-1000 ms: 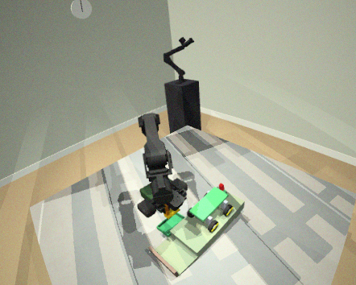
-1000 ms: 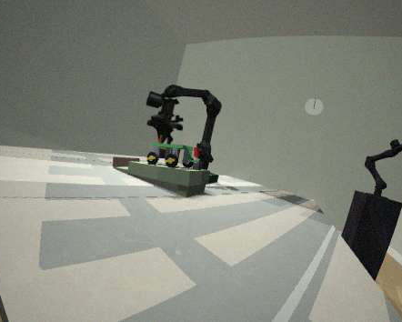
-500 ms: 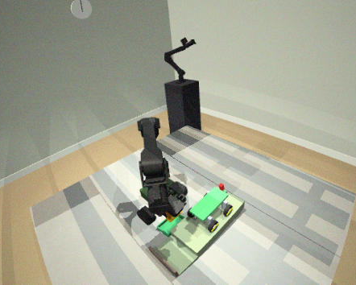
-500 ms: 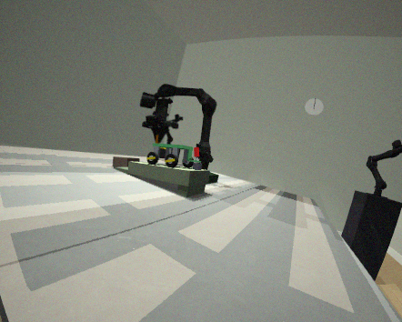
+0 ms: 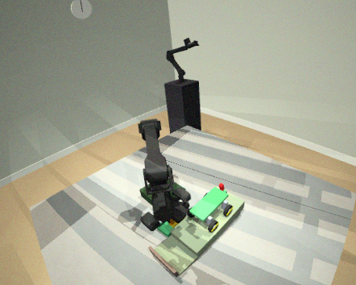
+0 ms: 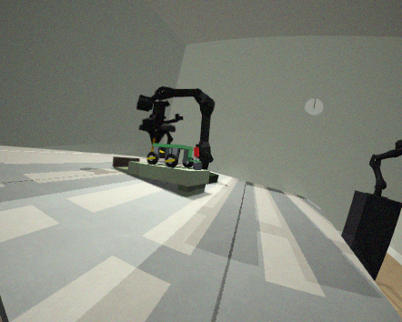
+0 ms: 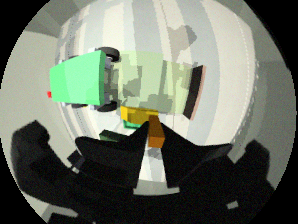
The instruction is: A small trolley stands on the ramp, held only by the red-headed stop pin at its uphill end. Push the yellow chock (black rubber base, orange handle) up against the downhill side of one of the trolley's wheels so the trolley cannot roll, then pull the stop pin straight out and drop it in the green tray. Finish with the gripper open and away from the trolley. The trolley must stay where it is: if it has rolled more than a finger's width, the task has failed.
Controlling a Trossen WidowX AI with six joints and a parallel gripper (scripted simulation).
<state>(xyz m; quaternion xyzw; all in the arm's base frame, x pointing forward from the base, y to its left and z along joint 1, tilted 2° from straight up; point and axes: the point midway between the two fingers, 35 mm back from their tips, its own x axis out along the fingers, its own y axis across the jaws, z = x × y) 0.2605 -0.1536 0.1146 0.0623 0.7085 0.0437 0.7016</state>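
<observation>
My gripper tip is 40 mm short of the red-headed stop pin and 260 mm to the right of it. Also, from my gripper tip: yellow chock: 20 mm to the left, 10 mm below; brown strip: 50 mm ahead, 110 mm to the right, 100 mm below; green tray: 60 mm behind, 50 mm to the left, 140 mm below.
</observation>
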